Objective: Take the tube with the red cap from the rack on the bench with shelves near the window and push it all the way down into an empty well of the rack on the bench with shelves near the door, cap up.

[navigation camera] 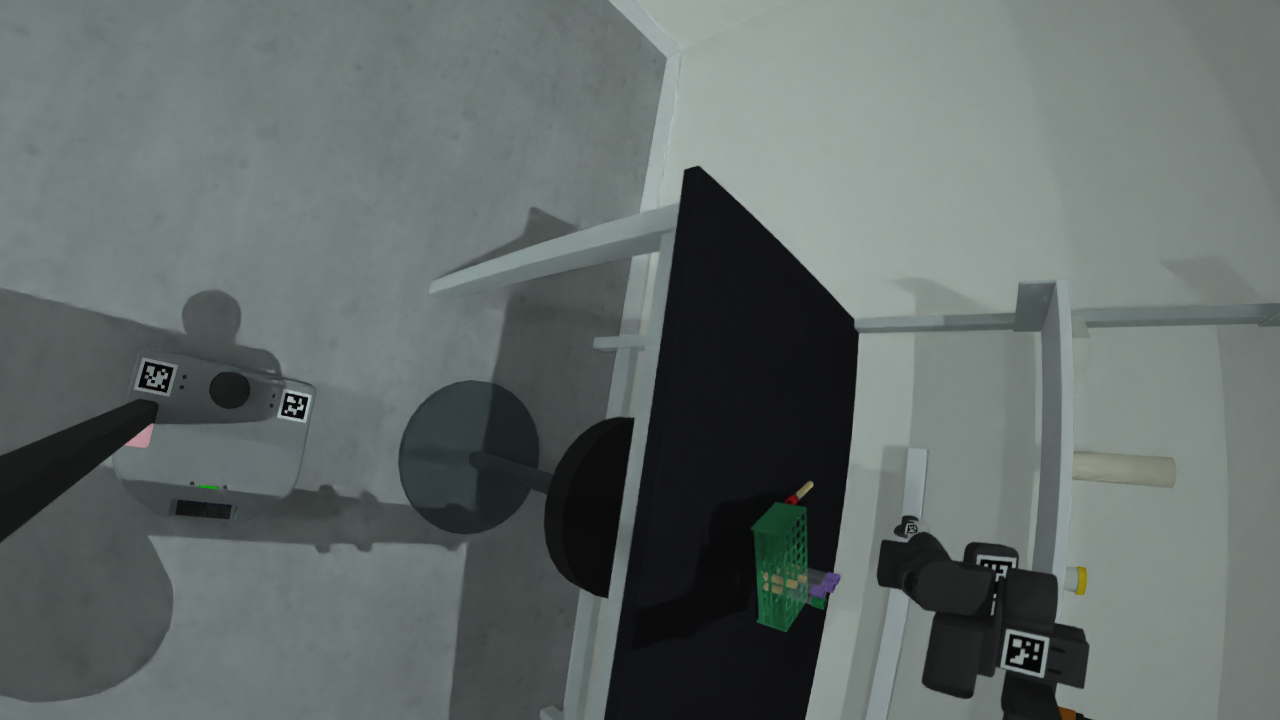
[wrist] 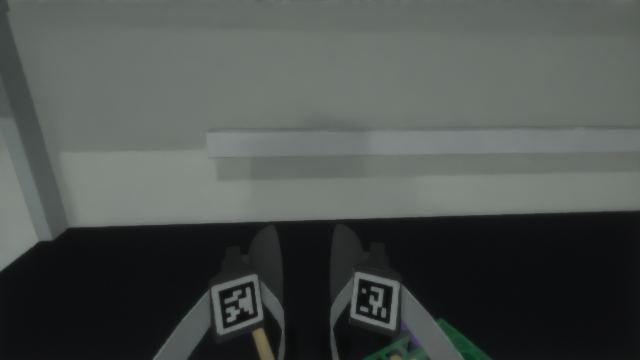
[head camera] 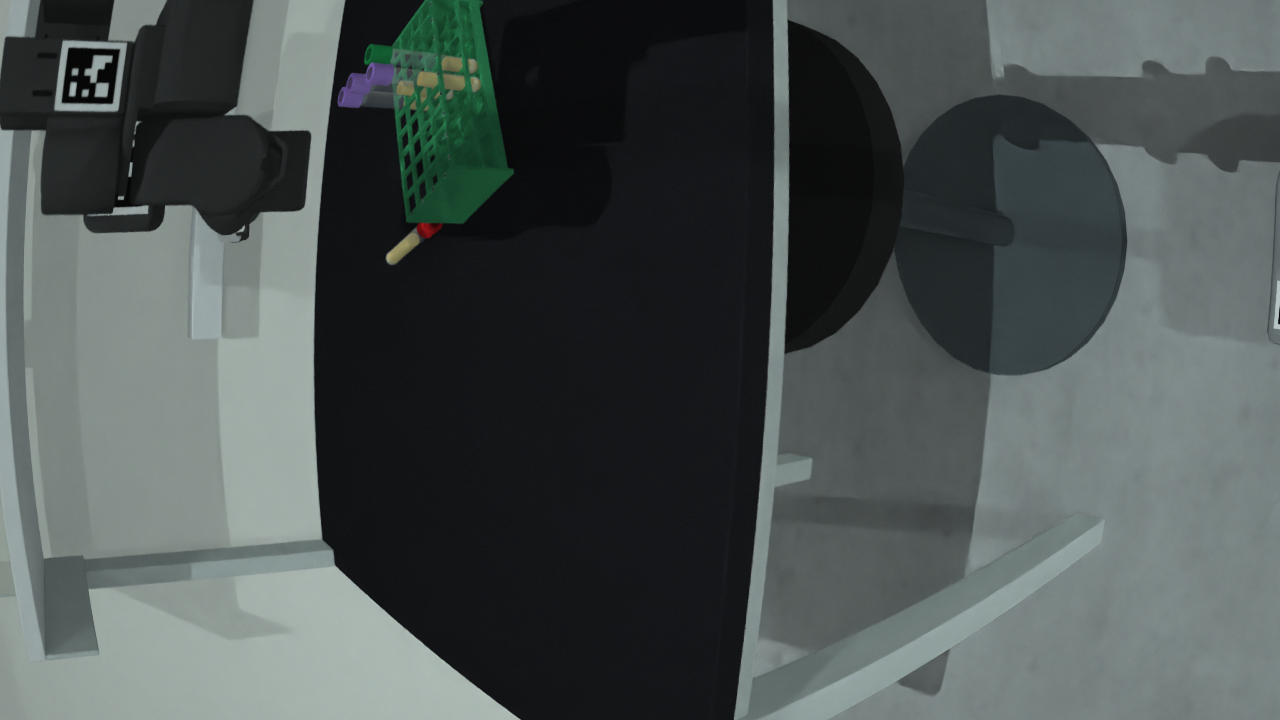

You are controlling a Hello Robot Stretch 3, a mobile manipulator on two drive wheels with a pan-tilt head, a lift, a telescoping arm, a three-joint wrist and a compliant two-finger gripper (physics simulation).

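Pixels of known places: robot's base, origin of the base link: (navigation camera: 229,387).
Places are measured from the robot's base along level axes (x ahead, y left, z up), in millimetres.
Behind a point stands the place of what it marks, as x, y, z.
Note:
The red-capped tube (head camera: 404,248) @[26, -830, 929] (navigation camera: 803,490) @[25, -826, 928] (wrist: 262,345) lies on its side on the black bench top (head camera: 537,402) @[134, -603, 915] (navigation camera: 742,358) @[208, -553, 915] (wrist: 150,280), its cap end close by the end of the green rack (head camera: 463,192) @[-23, -688, 943] (navigation camera: 778,517) @[-19, -696, 942] (wrist: 462,345). The rack holds tubes with purple caps (head camera: 380,74) (navigation camera: 832,582) and a green cap (head camera: 378,54) @[-141, -713, 1028] (navigation camera: 817,603) @[-142, -713, 1025]. My gripper (wrist: 305,252) @[-23, -701, 1143] is open and empty. In the wrist view its fingers stand apart, with the tube's pale body low beside the left finger and part of the rack low at the right. The red cap is hidden there.
A stool (head camera: 1011,268) @[-4, -648, 31] (navigation camera: 469,456) @[-58, -644, 33] stands at the bench's front side. A shelf board (navigation camera: 1056,402) @[223, -913, 1353] is beyond the arm, with a yellow-capped container (navigation camera: 1081,580) @[-78, -1027, 1423] and a pale cylinder (navigation camera: 1123,469) @[123, -989, 1471] by it. A rail (head camera: 205,295) @[88, -1123, 1090] (wrist: 425,141) runs behind the bench. My base (navigation camera: 223,456) @[-127, -16, 160] is on the floor.

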